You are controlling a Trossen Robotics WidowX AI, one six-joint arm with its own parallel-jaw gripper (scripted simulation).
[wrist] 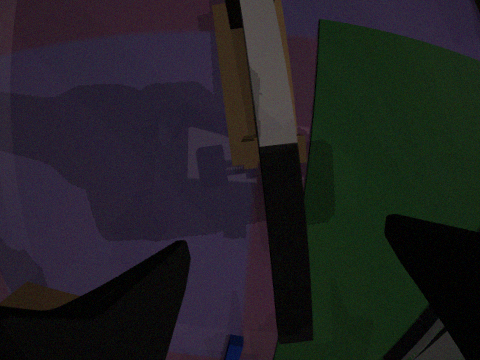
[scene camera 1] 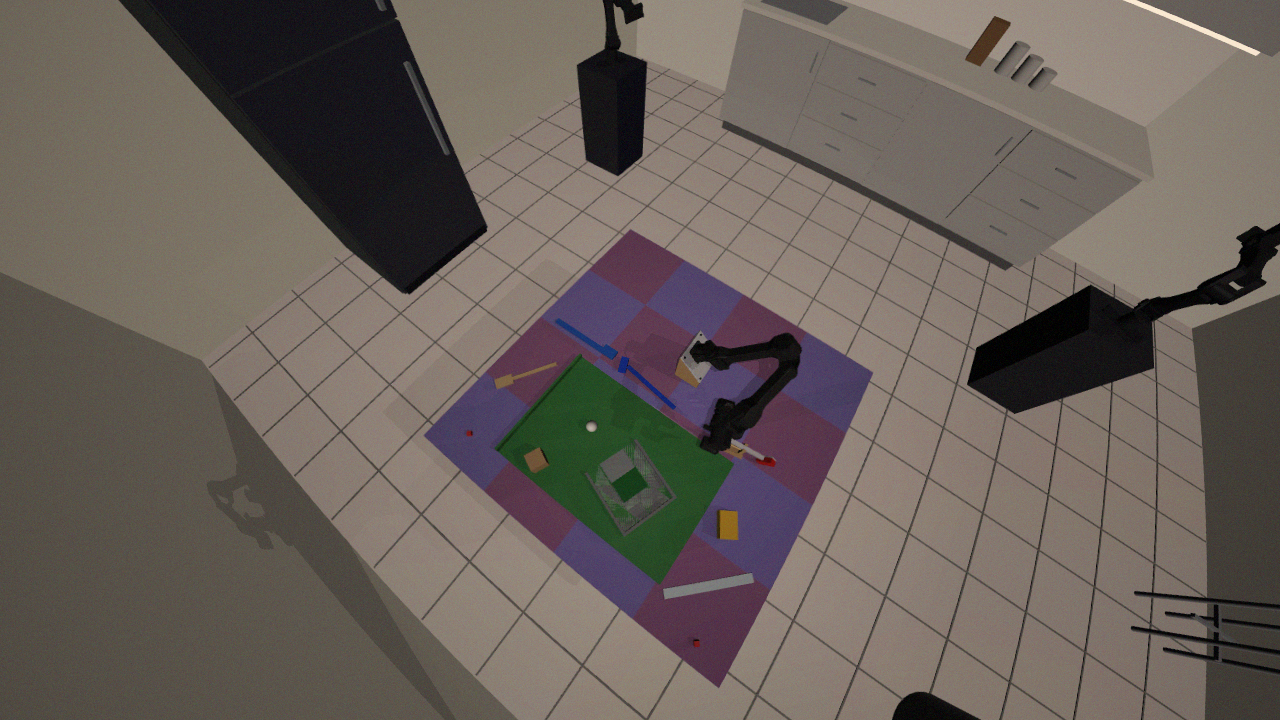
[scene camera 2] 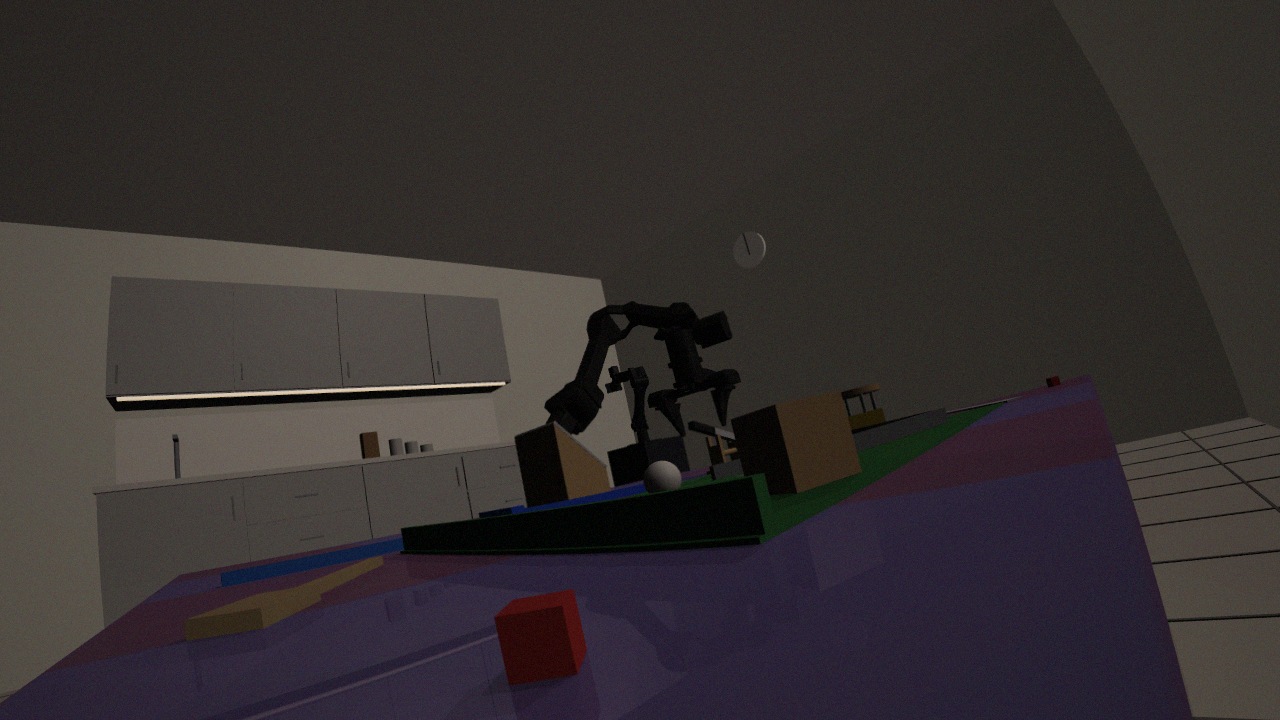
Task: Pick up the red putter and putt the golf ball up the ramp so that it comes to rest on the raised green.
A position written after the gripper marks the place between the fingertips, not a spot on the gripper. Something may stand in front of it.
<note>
The gripper (scene camera 2: pixel 703 431) is open and holds nothing.
The gripper shows as well in the wrist view (wrist: pixel 289 239).
</note>
